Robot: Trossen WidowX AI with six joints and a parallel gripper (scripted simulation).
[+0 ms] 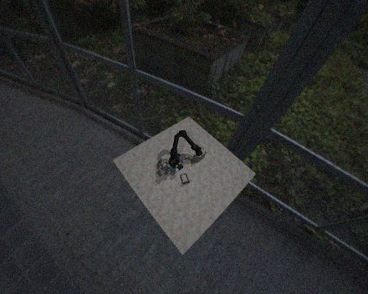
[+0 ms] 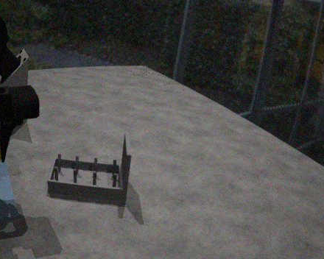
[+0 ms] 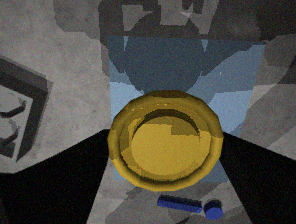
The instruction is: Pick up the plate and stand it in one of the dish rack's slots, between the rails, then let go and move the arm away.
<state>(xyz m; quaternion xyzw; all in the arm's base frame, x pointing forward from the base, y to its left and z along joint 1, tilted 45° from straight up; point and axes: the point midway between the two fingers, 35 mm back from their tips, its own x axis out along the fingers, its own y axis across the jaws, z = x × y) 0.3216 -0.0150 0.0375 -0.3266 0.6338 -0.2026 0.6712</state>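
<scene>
The light blue mat is 1 cm behind my gripper tip, 2 cm to the right of it and 5 cm below it. Also, from my gripper tip: yellow plate (1 cm above); grey dish rack (2 cm behind, 17 cm to the left, 3 cm below); blue spoon (12 cm behind, 7 cm to the right, 5 cm below).
</scene>
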